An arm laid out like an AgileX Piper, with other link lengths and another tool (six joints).
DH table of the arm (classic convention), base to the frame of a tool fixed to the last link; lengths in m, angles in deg. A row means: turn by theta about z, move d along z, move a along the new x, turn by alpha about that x. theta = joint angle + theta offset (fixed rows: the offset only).
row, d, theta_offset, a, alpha
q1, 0.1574, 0, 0, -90
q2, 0, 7.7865, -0.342, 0
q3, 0, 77.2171, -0.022, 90
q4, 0.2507, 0, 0, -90
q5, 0, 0, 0, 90
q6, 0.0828, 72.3, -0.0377, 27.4
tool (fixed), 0.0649, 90, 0, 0
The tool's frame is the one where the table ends.
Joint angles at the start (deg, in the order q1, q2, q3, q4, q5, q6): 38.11 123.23 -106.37 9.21 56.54 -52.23
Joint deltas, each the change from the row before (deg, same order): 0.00 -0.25 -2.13 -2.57 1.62 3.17; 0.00 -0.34 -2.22 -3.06 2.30 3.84; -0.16 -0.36 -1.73 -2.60 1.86 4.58; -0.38 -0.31 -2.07 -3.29 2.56 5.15; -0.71 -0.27 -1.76 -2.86 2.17 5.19; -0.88 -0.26 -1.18 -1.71 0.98 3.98
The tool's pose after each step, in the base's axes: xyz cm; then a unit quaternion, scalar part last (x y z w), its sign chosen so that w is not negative. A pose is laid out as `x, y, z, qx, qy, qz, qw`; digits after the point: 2 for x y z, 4 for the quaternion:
44.95, 31.49, 27.15, 0.6434, 0.7432, 0.0500, 0.1764
45.18, 30.78, 28.49, 0.6597, 0.7258, 0.0428, 0.1904
45.35, 29.89, 29.61, 0.6836, 0.7013, 0.0355, 0.1987
45.59, 28.59, 30.87, 0.7111, 0.6703, 0.0243, 0.2108
45.89, 27.08, 31.97, 0.7416, 0.6339, 0.0147, 0.2193
46.23, 25.79, 32.80, 0.7672, 0.6018, 0.0129, 0.2216

